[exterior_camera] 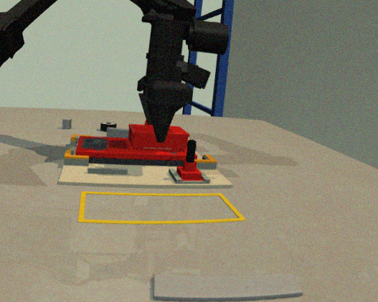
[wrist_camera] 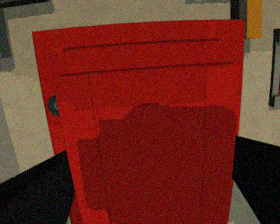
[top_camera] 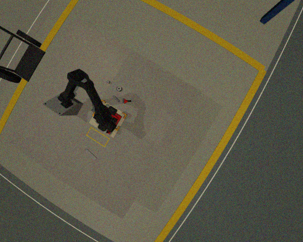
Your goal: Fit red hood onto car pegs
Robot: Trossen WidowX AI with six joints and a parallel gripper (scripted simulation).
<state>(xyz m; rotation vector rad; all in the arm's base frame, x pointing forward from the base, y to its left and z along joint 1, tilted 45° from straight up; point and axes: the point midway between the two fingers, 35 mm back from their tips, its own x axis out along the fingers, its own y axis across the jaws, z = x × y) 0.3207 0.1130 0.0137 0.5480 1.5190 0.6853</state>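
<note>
Right now my gripper tip is 1 cm below the hood. From my gripper tip the other things lie so: grey engine block (1 cm to the left, 2 cm below).
</note>
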